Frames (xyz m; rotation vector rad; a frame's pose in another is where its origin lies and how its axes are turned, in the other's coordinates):
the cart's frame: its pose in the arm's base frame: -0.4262 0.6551 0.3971 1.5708 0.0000 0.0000
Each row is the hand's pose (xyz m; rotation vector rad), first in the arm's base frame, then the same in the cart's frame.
Working: the arm's base frame: its pose in the cart's frame: 0.4262 -0.3971 0.6551 -1.5708 0.0000 0.0000

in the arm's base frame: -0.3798 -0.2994 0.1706 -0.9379 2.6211 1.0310
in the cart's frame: 0.0464 -0.2265 0.9545 0.8097 -2.4740 1.0772
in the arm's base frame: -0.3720 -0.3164 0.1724 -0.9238 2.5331 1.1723
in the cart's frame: 0.0542 -0.2247 0.9715 0.8394 -2.5474 0.9355
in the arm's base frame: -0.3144 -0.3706 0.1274 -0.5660 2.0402 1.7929
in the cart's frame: 0.1118 -0.2697 1.0257 0.8443 -2.9933 0.1931
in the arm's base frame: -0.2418 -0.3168 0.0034 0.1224 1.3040 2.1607
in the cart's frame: 0.1844 -0.3937 0.9719 -0.4946 2.5205 0.6232
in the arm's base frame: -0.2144 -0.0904 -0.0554 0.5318 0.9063 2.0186
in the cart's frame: 0.2118 -0.4525 0.7455 -0.3632 2.0429 0.7769
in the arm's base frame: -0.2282 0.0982 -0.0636 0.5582 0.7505 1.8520
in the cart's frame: 0.1980 -0.4607 0.5569 -0.4686 1.8285 0.7739
